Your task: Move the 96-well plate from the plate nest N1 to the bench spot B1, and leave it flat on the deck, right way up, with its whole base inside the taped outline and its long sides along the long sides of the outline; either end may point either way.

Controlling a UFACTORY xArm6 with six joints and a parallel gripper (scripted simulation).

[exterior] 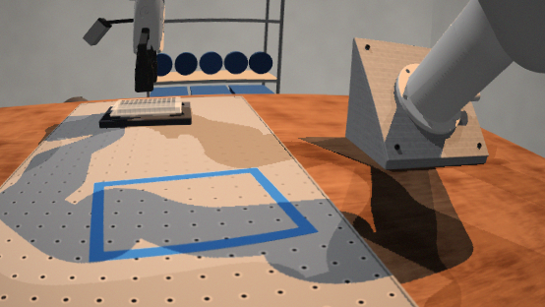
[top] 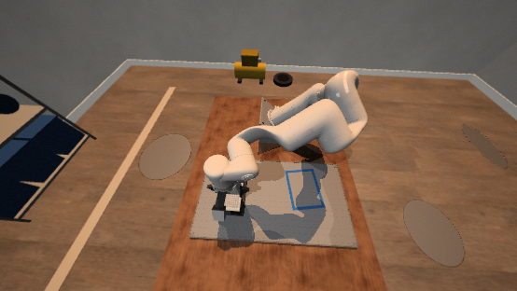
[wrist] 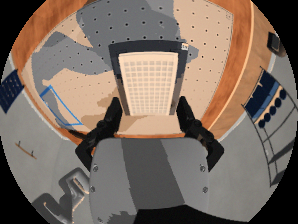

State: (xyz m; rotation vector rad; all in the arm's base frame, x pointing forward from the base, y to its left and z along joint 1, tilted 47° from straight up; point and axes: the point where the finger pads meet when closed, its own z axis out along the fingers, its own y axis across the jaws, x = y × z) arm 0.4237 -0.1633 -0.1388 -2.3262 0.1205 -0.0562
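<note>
My hand is 5 cm above the 96-well plate. Round my hand: dark plate nest N1: 6 cm below.
</note>
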